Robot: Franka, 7 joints.
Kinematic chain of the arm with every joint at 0, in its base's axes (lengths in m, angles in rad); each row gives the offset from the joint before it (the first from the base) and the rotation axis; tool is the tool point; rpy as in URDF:
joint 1: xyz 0 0 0.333 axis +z
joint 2: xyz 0 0 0 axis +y
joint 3: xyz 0 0 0.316 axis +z
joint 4: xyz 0.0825 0 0 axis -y
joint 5: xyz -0.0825 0 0.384 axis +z
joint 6: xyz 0 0 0 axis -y
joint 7: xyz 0.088 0 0 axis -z
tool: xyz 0 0 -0.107 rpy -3.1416 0 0
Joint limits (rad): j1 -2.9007..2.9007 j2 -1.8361..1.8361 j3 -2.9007..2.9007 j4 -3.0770..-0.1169 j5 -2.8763..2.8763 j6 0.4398..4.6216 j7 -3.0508..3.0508
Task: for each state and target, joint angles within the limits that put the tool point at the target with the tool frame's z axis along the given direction. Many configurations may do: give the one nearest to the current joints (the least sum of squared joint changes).
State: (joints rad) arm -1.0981 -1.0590 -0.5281 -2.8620 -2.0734 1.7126 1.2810
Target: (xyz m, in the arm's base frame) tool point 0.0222 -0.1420 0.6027 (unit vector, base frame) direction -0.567 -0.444 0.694
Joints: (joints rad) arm -1.1360 -1.7111 0.0825 -3.0770 -2.2319 1.8731 1.2810
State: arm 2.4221 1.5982 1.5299 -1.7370 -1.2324 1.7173 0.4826
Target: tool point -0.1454 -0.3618 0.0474 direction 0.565 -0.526 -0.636
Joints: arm 2.4777 1.8361 0.8708 -2.4385 -1.6861 2.5170 0.4826
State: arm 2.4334 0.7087 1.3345 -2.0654 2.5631 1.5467 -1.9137
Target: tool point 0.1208 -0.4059 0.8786 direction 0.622 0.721 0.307
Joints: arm 2.8705 0.1849 2.0309 -1.4475 1.9283 1.0041 -1.9137
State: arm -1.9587 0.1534 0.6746 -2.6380 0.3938 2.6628 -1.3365
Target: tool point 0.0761 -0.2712 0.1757 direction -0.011 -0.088 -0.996
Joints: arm -2.3724 -0.0535 1.2375 -3.0770 0.4431 3.1340 -1.3365
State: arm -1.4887 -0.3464 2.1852 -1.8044 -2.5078 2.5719 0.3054
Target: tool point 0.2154 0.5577 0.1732 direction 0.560 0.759 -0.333
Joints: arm -1.3388 -0.6789 2.5185 -1.9409 -2.7646 2.6142 0.3054
